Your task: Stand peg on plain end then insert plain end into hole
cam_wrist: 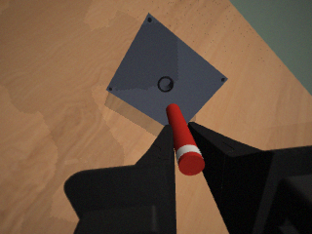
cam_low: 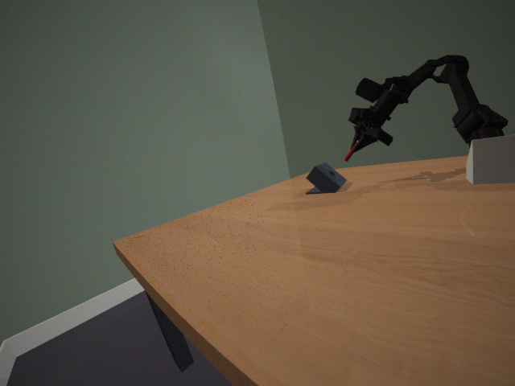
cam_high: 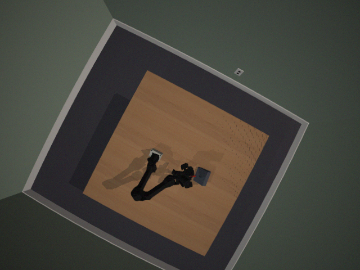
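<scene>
The dark sloped panel lies 10 cm ahead of my gripper tip and 9 cm below it. From my gripper tip the other things lie so: red peg (1 cm behind, 1 cm above).
</scene>
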